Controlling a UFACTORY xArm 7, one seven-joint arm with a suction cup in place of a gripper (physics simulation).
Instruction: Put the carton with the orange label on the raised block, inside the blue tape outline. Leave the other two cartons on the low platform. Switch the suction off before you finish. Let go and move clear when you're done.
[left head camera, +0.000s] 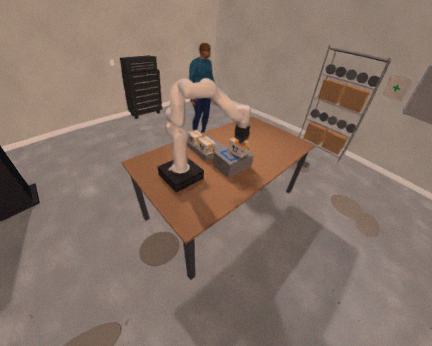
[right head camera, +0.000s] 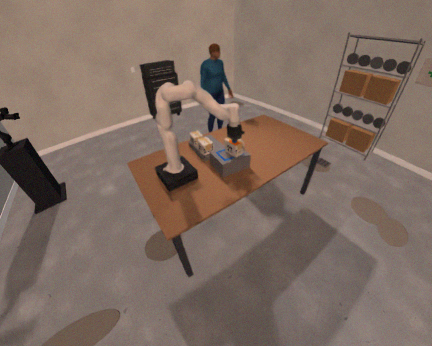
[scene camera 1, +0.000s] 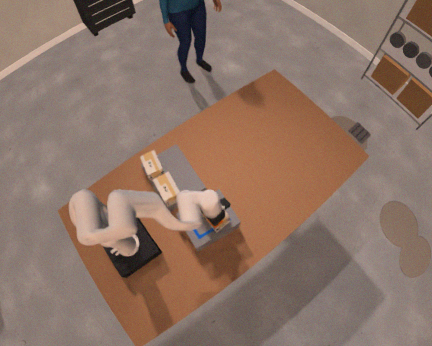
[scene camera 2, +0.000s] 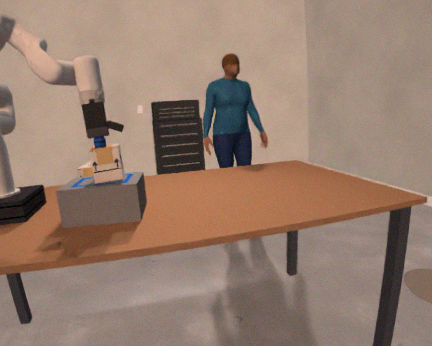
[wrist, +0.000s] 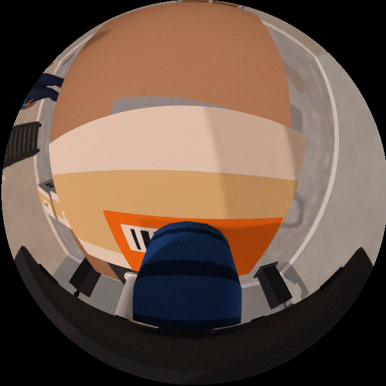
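Pixels of known places: hand at its tool point: (left head camera: 240, 143) (right head camera: 234, 143) (scene camera 2: 101, 151); arm's base at its link origin: (left head camera: 180, 168) (right head camera: 175, 168) (scene camera 1: 127, 244) (scene camera 2: 2, 195).
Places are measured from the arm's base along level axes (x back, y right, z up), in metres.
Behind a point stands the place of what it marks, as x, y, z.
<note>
The carton with the orange label (left head camera: 239, 148) @[-0.369, 0.228, 0.124] (right head camera: 233, 148) @[-0.368, 0.231, 0.121] (scene camera 2: 107, 162) @[-0.416, 0.256, 0.112] (wrist: 175, 192) hangs upright a hair above the raised block (left head camera: 234, 168) @[-0.302, 0.256, -0.012] (right head camera: 235, 168) @[-0.360, 0.267, -0.036] (scene camera 2: 100, 207) @[-0.377, 0.271, -0.022], over the right part of the blue tape outline (left head camera: 223, 154) @[-0.315, 0.128, 0.043] (scene camera 1: 200, 235) @[-0.308, 0.213, 0.043] (scene camera 2: 76, 183) @[-0.304, 0.176, 0.043]. My blue suction cup (right head camera: 234, 141) (scene camera 2: 100, 142) (wrist: 187, 272) presses on its top, partly over the orange label, and appears to hold it. The tape under the carton is hidden. The other two cartons, one nearer the block (left head camera: 205, 145) @[-0.289, -0.044, 0.055] (right head camera: 204, 145) @[-0.297, -0.029, 0.062] (scene camera 1: 166, 188) @[-0.335, -0.074, 0.063] and one farther (left head camera: 194, 136) @[-0.325, -0.218, 0.054] (right head camera: 196, 137) @[-0.338, -0.206, 0.051] (scene camera 1: 151, 164) @[-0.358, -0.237, 0.058], stand on the low platform (scene camera 1: 184, 165) @[-0.503, -0.153, -0.030].
The low platform adjoins the raised block on the wooden table (left head camera: 280, 142) @[-1.123, 0.261, -0.078] (scene camera 1: 280, 140) @[-1.050, 0.084, -0.078]. The black robot base (left head camera: 181, 179) @[0.074, 0.100, -0.001] (scene camera 1: 135, 257) @[0.011, 0.079, 0.000] stands beside them. A person (left head camera: 202, 70) (scene camera 2: 232, 110) stands behind the table, and a shelf rack (left head camera: 320, 75) stands by the wall.
</note>
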